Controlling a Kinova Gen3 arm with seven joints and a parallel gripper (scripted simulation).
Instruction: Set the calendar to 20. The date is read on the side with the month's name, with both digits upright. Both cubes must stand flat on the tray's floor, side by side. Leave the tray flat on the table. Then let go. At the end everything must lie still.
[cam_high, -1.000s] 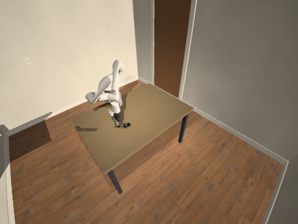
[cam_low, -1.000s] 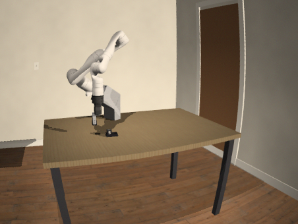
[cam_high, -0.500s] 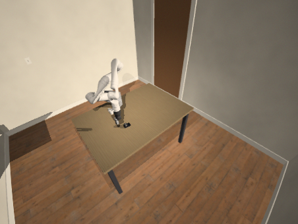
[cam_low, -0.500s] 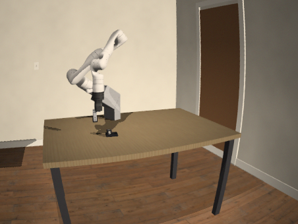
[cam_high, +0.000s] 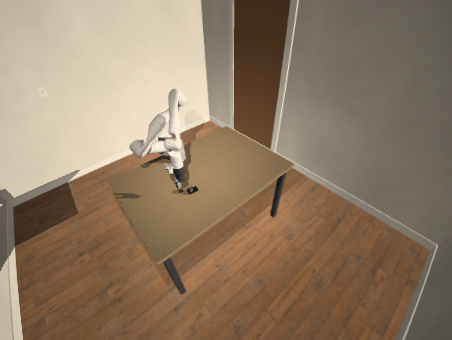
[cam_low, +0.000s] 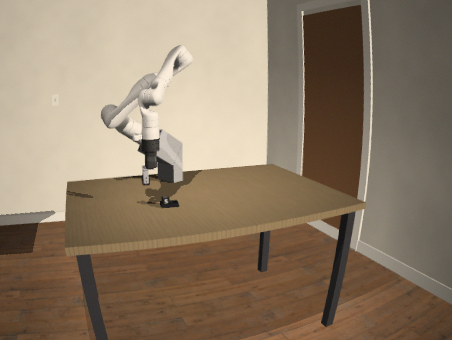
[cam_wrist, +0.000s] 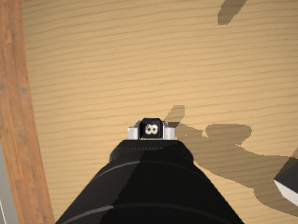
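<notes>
Right now my hand is 12 cm above the dark tray, 9 cm to the right of it and 4 cm short of it. Also, from my hand: dark cube 1 cm below.
</notes>
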